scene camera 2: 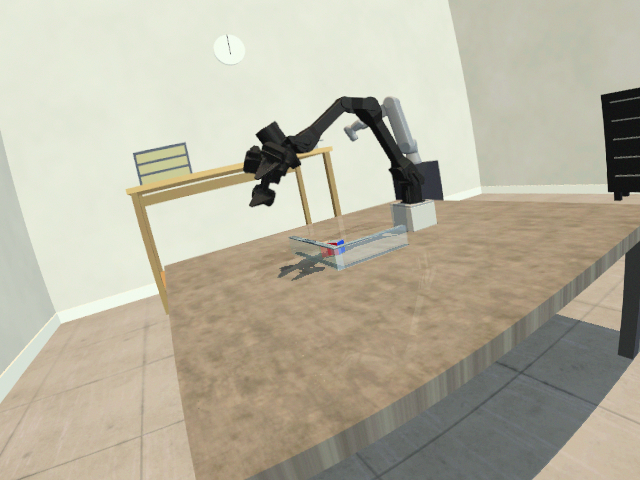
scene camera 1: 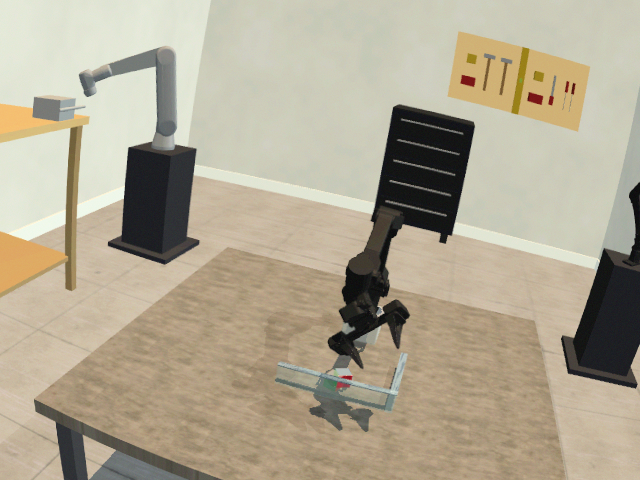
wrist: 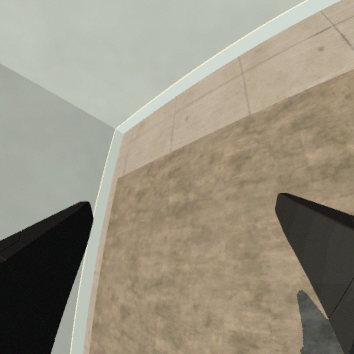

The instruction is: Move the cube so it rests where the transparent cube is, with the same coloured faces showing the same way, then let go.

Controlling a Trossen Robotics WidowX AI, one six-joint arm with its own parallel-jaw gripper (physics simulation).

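Pixels of known places: gripper, fingertip midpoint: (scene camera 2: 253, 193) (scene camera 1: 379, 358) (wrist: 185, 206); arm's base, origin of the base link: (scene camera 2: 412, 201).
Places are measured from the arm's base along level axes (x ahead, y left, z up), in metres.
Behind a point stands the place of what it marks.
Note:
A small cube (scene camera 1: 344, 381) (scene camera 2: 339, 243) is inside the corner of a low clear L-shaped wall (scene camera 1: 303, 370) @(x 0.417, y -0.072, z -0.030 m) (scene camera 2: 374, 237) @(x 0.285, y 0.174, z -0.035 m). It shows white and red in scene camera 1, red and blue in scene camera 2. Paler green and pale red patches beside it look like the transparent cube (scene camera 1: 330, 380) @(x 0.420, y 0.003, z -0.034 m) (scene camera 2: 325, 251) @(x 0.414, y 0.128, z -0.044 m); the two seem to overlap, and their exact offset and faces are too small to tell. My gripper (scene camera 1: 379, 357) @(x 0.569, y 0.125, z 0.150 m) (scene camera 2: 254, 192) @(x 0.569, y 0.125, z 0.150 m) (wrist: 185, 206) @(x 0.569, y 0.125, z 0.150 m) is open and empty, high above the table and apart from the cube. Neither cube shows in the wrist view.
The wooden table (scene camera 1: 170, 372) @(x 0.547, y -0.394, z -0.090 m) (scene camera 2: 310, 351) @(x 0.624, y 0.501, z -0.089 m) (wrist: 200, 250) @(x 0.581, y 0.304, z -0.090 m) carries the arm's pale base block (scene camera 2: 422, 215) @(x 0.009, y 0.052, z -0.045 m). The clear wall has a long side and a second side meeting at a corner. The gripper's shadow (scene camera 1: 343, 412) @(x 0.467, y 0.062, z -0.090 m) (scene camera 2: 301, 267) @(x 0.465, y 0.048, z -0.090 m) falls on the table beside the wall.

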